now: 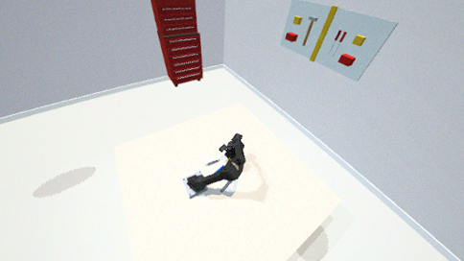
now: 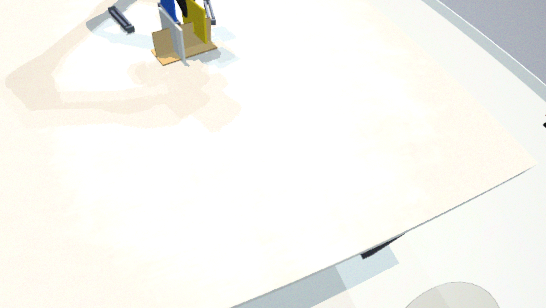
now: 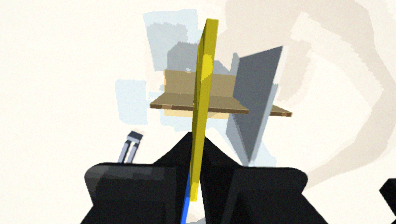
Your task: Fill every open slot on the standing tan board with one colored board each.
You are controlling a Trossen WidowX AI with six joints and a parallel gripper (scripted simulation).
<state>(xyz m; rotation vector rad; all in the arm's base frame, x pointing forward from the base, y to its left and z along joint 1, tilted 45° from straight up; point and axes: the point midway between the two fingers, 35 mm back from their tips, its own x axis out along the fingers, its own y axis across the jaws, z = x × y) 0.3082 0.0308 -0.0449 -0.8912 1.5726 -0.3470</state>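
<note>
My gripper tip is now 30 mm short of the tan board, 10 mm to the left of it and 30 mm above it. Also, from my gripper tip: blue board 110 mm behind, 40 mm to the right, 30 mm below; then white board 40 mm ahead, 40 mm to the right, 20 mm below; then yellow board 30 mm ahead, 10 mm to the left, 10 mm above.
</note>
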